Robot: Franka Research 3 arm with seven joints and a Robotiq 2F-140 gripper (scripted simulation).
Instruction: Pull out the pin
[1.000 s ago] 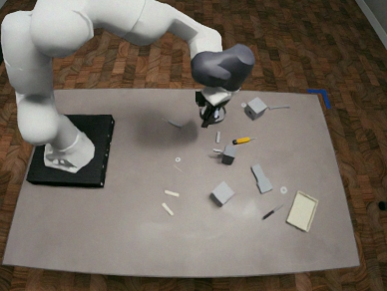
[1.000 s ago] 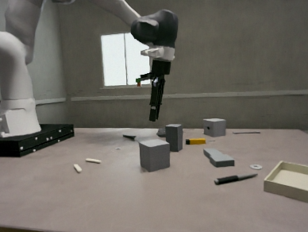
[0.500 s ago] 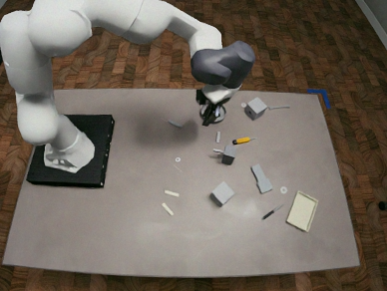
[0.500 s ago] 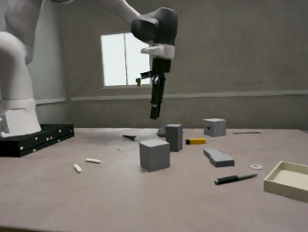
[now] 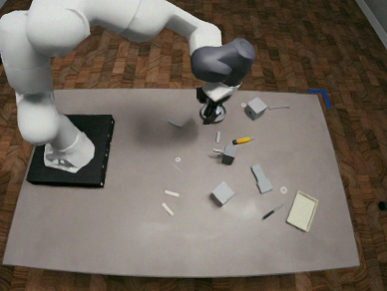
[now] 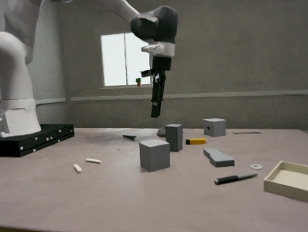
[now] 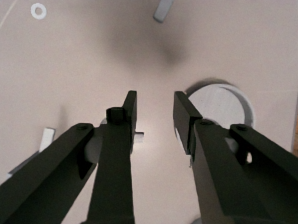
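Right now the dark grey block is 90 mm ahead of my hand, 140 mm to the right of it and 80 mm below it. Also, from my hand: round dish: 40 mm ahead, 100 mm to the left, 120 mm below; then cream tray: 400 mm ahead, 380 mm to the right, 130 mm below.
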